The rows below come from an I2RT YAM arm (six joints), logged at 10 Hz.
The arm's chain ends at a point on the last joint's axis. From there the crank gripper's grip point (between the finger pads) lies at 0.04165 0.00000 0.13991 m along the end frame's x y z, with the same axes.
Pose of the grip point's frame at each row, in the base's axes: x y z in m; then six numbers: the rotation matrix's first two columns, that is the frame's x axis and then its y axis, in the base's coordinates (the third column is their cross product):
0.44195 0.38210 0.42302 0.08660 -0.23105 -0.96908 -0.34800 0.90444 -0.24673
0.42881 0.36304 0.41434 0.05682 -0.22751 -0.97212 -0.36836 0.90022 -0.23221
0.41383 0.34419 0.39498 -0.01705 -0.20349 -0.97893 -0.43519 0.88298 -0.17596
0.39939 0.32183 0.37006 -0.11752 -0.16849 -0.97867 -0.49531 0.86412 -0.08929
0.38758 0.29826 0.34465 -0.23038 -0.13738 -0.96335 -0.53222 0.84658 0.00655
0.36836 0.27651 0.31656 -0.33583 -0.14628 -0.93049 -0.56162 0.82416 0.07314
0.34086 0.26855 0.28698 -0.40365 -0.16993 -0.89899 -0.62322 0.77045 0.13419
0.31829 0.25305 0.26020 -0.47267 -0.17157 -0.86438 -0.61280 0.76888 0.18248
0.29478 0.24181 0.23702 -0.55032 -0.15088 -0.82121 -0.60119 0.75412 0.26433
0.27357 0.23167 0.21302 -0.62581 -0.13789 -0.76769 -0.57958 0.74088 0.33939
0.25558 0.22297 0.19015 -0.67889 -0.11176 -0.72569 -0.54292 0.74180 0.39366
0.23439 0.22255 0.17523 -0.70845 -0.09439 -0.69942 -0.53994 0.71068 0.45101
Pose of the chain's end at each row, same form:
0.30774 0.34155 0.46367 0.08660 -0.23105 -0.96908 -0.34800 0.90444 -0.24673
0.29661 0.32057 0.45940 0.05682 -0.22751 -0.97212 -0.36836 0.90022 -0.23221
0.28860 0.29348 0.45025 -0.01705 -0.20349 -0.97893 -0.43519 0.88298 -0.17596
0.28386 0.26250 0.43671 -0.11752 -0.16849 -0.97867 -0.49531 0.86412 -0.08929
0.28320 0.23204 0.42229 -0.23038 -0.13738 -0.96335 -0.53222 0.84658 0.00655
0.27655 0.20605 0.40553 -0.33583 -0.14628 -0.93049 -0.56162 0.82416 0.07314
0.26396 0.18966 0.38275 -0.40365 -0.16993 -0.89899 -0.62322 0.77045 0.13419
0.24937 0.17402 0.36176 -0.47267 -0.17157 -0.86438 -0.61280 0.76888 0.18248
0.23664 0.15867 0.34198 -0.55032 -0.15088 -0.82121 -0.60119 0.75412 0.26433
0.22661 0.14545 0.32104 -0.62581 -0.13789 -0.76769 -0.57958 0.74088 0.33939
0.21470 0.13511 0.29932 -0.67889 -0.11176 -0.72569 -0.54292 0.74180 0.39366
0.20031 0.12894 0.28193 -0.70845 -0.09439 -0.69942 -0.53994 0.71068 0.45101

